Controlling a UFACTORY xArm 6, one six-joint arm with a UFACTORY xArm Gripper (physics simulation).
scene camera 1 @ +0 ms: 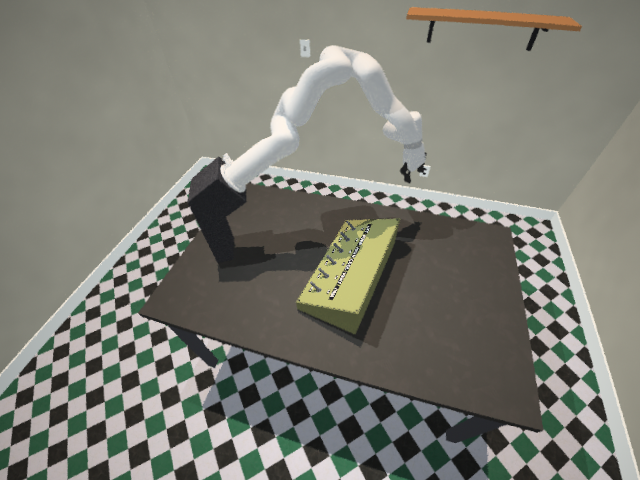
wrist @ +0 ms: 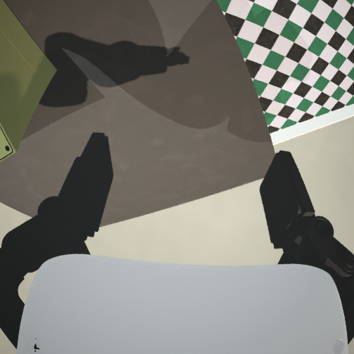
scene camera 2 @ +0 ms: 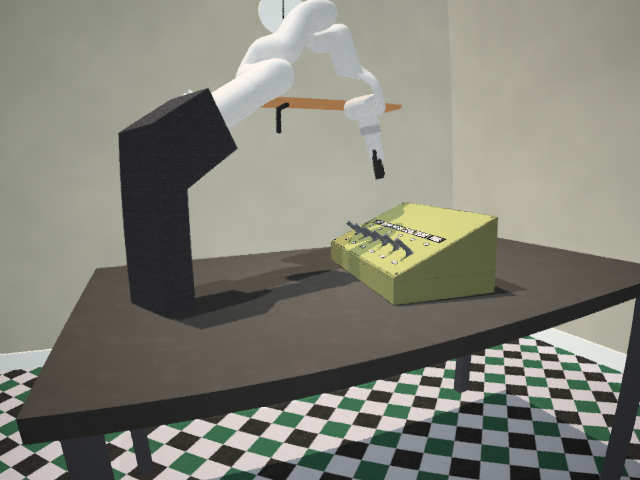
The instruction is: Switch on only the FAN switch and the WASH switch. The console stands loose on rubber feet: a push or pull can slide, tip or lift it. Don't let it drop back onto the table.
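Seen in the pictures: gripper, between the fingertips: (scene camera 1: 414, 177) (scene camera 2: 380, 176); arm's base, origin of its link: (scene camera 1: 232, 179) (scene camera 2: 203, 122).
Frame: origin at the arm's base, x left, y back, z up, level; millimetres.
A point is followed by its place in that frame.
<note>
The yellow-green console (scene camera 1: 367, 268) {y -563, x 151, z -238 mm} (scene camera 2: 444, 258) {y -526, x -69, z -305 mm} (wrist: 17, 85) rests on the table with a sloped face. A row of dark lever switches (scene camera 1: 329, 259) {y -402, x 112, z -280 mm} (scene camera 2: 379, 238) {y -403, x 114, z -289 mm} runs along the face beside a strip of black-and-white labels (scene camera 1: 351, 260) {y -477, x 163, z -273 mm} (scene camera 2: 408, 230) {y -481, x 145, z -274 mm}. The label words are too small to read, so I cannot tell which levers are FAN and WASH, or their positions. My gripper (scene camera 1: 415, 175) {y -454, x 640, z -139 mm} (scene camera 2: 379, 178) {y -454, x 640, z -139 mm} (wrist: 191, 161) is open and empty, high above the table, beyond the console's far end and touching nothing. In the wrist view a corner of the console shows at the left edge; its levers do not show there.
The brown table (scene camera 1: 454, 320) {y -915, x 274, z -395 mm} (scene camera 2: 232, 356) {y -142, x -352, z -396 mm} (wrist: 175, 165) carries the console and the arm's black pedestal (scene camera 1: 214, 217) {y -1, x -127, z -115 mm} (scene camera 2: 155, 222) {y 43, x -185, z -206 mm}. The arm's shadow falls on the table and partly over the console. An orange wall shelf (scene camera 1: 491, 19) (scene camera 2: 320, 104) is on the wall behind.
</note>
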